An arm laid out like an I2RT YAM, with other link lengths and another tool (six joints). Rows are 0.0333 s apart.
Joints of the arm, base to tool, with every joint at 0 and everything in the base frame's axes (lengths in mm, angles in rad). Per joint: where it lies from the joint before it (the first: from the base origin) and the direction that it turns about. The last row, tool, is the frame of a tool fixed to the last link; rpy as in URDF.
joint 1: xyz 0 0 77.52 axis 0 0 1
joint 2: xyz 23.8 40.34 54.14 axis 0 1 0
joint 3: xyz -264 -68.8 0 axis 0 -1 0
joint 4: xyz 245 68.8 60 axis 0 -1 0
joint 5: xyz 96.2 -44.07 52.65 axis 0 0 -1
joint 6: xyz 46.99 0 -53.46 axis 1 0 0
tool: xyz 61 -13 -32 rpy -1.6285 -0.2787 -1.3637
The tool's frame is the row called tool.
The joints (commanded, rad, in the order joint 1, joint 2, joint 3, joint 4, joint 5, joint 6), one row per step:
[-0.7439 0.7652 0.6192 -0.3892 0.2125 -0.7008]
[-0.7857 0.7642 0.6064 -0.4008 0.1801 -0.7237]
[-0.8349 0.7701 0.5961 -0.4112 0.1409 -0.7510]
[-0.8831 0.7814 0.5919 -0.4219 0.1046 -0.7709]
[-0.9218 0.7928 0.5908 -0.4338 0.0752 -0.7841]
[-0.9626 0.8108 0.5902 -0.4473 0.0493 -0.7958]
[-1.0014 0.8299 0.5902 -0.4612 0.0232 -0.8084]
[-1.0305 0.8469 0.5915 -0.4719 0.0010 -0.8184]
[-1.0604 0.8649 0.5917 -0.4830 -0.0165 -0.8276]
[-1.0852 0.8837 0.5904 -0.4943 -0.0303 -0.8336]
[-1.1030 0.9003 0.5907 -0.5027 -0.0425 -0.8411]
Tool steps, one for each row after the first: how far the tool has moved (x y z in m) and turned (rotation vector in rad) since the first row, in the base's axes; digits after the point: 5 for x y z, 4 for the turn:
[-0.00736 -0.00304 -0.00710 0.0176 0.0217 -0.0024]
[-0.01507 -0.00709 -0.01452 0.0390 0.0441 -0.0041]
[-0.02239 -0.01127 -0.02076 0.0635 0.0596 -0.0109]
[-0.02839 -0.01423 -0.02592 0.0878 0.0703 -0.0177]
[-0.03522 -0.01739 -0.03249 0.1184 0.0841 -0.0303]
[-0.04171 -0.02003 -0.03904 0.1502 0.0969 -0.0404]
[-0.04626 -0.02192 -0.04408 0.1766 0.1050 -0.0455]
[-0.05167 -0.02363 -0.04971 0.2044 0.1148 -0.0557]
[-0.05650 -0.02444 -0.05607 0.2347 0.1248 -0.0657]
[-0.05964 -0.02511 -0.06081 0.2580 0.1332 -0.0692]

